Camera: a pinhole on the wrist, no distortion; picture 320 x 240 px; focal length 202.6 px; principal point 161.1 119.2 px. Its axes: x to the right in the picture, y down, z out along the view. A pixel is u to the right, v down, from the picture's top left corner.
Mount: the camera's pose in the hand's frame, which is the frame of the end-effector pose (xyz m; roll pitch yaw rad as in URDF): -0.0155 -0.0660 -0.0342 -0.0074 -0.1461 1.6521
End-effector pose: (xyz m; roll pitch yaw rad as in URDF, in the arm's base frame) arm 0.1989 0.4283 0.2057 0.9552 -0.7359 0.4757
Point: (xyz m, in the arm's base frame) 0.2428 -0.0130 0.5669
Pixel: 236 65
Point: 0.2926 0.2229 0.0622
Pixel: 34 231
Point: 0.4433 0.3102 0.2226
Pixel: outside the picture
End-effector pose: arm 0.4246 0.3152 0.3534 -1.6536 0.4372 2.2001
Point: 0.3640 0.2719 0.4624
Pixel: 120 182
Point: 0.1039 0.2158 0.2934
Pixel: 213 33
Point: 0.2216 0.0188 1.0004
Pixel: outside the picture
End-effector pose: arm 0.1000 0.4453 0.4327 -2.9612 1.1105 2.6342
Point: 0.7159 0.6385 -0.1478
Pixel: outside the picture
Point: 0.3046 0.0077 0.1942
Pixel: 141 101
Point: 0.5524 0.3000 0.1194
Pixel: 289 75
